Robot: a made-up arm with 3 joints. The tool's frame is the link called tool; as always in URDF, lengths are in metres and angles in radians. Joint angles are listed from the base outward.
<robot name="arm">
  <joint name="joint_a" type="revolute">
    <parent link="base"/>
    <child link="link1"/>
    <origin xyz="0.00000 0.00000 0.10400" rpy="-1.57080 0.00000 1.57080"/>
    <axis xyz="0 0 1"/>
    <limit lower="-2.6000" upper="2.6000"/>
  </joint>
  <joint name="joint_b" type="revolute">
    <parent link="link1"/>
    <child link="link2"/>
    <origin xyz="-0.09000 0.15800 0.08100" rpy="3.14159 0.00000 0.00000"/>
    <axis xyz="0 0 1"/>
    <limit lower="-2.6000" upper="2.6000"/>
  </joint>
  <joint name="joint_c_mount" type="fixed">
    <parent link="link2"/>
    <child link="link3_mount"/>
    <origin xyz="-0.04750 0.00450 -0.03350"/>
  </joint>
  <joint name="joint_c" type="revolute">
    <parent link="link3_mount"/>
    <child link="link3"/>
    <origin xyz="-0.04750 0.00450 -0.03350" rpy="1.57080 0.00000 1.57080"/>
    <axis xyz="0 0 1"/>
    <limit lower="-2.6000" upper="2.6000"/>
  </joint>
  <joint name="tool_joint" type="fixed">
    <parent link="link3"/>
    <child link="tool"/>
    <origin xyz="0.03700 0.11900 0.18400" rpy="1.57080 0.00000 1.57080"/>
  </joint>
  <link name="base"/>
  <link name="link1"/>
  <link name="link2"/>
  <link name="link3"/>
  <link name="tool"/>
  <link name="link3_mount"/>
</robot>
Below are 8 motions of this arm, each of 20 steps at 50 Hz.
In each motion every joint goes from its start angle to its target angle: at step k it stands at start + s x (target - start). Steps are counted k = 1, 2, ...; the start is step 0. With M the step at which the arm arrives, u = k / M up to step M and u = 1 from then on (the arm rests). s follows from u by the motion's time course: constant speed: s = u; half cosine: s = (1 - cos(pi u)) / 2; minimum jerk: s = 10 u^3 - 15 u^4 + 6 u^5.
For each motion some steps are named. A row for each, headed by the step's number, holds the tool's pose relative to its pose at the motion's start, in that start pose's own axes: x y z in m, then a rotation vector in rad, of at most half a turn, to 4 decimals.
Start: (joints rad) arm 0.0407 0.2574 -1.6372
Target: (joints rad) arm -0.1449 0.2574 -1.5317
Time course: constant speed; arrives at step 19
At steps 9, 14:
9: -0.0016 0.0004 -0.0058 -0.0036 0.0499 -0.0878
14: -0.0027 0.0006 -0.0090 -0.0038 0.0776 -0.1367

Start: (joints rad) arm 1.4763 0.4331 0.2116
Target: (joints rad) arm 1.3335 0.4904 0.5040
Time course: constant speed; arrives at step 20
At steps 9, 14, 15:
9: 0.0041 0.0064 -0.0172 0.0867 0.1315 0.0247
14: 0.0054 0.0111 -0.0267 0.1335 0.2043 0.0433
15: 0.0056 0.0122 -0.0286 0.1427 0.2189 0.0475

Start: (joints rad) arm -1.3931 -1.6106 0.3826
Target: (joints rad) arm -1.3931 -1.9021 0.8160
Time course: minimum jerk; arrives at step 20
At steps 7, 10, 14, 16, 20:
7: 0.0054 -0.0011 -0.0179 -0.0622 0.1019 -0.0288
10: 0.0099 -0.0049 -0.0382 -0.1288 0.2163 -0.0689
14: 0.0129 -0.0134 -0.0634 -0.2073 0.3609 -0.1311
16: 0.0132 -0.0168 -0.0710 -0.2303 0.4057 -0.1531
20: 0.0133 -0.0188 -0.0751 -0.2426 0.4303 -0.1657

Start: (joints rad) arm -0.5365 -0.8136 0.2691
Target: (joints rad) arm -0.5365 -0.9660 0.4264
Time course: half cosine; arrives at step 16
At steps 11, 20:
11: 0.0064 -0.0009 -0.0249 -0.1122 0.1222 -0.0385
20: 0.0079 -0.0020 -0.0321 -0.1434 0.1570 -0.0520

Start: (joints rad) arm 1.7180 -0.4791 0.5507
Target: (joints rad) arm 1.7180 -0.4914 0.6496
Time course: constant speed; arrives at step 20
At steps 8, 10, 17, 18, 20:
8: 0.0016 -0.0001 -0.0051 -0.0041 0.0396 -0.0027
10: 0.0020 -0.0002 -0.0064 -0.0052 0.0494 -0.0033
17: 0.0032 -0.0003 -0.0109 -0.0087 0.0841 -0.0058
18: 0.0033 -0.0004 -0.0116 -0.0092 0.0890 -0.0062
20: 0.0036 -0.0004 -0.0129 -0.0102 0.0989 -0.0069

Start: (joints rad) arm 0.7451 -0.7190 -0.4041
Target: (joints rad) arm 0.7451 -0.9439 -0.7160
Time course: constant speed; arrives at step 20
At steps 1, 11, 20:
1: -0.0010 0.0010 0.0009 -0.0103 -0.0156 0.0045
11: -0.0127 0.0123 0.0089 -0.1093 -0.1713 0.0583
20: -0.0260 0.0234 0.0138 -0.1913 -0.3106 0.1200

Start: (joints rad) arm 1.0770 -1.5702 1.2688
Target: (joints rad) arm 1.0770 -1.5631 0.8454
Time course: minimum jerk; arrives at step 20
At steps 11, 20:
11: -0.0133 0.0003 0.0285 0.0018 -0.2511 0.0038
20: -0.0263 0.0004 0.0458 0.0035 -0.4234 0.0062

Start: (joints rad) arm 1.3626 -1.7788 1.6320
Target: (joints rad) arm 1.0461 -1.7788 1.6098
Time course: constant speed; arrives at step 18
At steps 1, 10, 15, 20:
1: -0.0047 0.0029 -0.0001 -0.0011 -0.0012 0.0176
10: -0.0488 0.0252 -0.0015 -0.0097 -0.0123 0.1756
15: -0.0747 0.0344 -0.0023 -0.0137 -0.0184 0.2634
20: -0.0906 0.0389 -0.0029 -0.0159 -0.0220 0.3161

